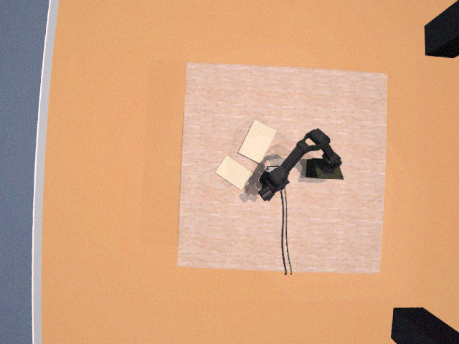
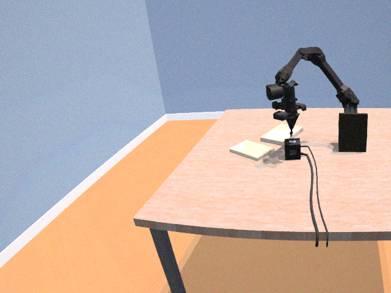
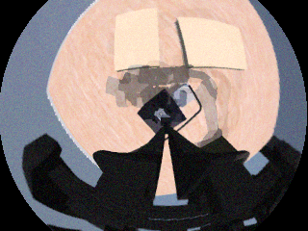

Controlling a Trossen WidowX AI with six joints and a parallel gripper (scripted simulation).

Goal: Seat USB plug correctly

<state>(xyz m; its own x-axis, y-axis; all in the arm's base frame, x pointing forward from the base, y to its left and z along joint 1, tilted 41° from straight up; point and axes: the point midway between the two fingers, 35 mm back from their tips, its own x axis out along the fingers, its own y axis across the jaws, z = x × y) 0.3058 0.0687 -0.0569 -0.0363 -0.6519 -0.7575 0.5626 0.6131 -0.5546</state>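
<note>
Now: gripper tip 20 mm above the USB plug.
</note>
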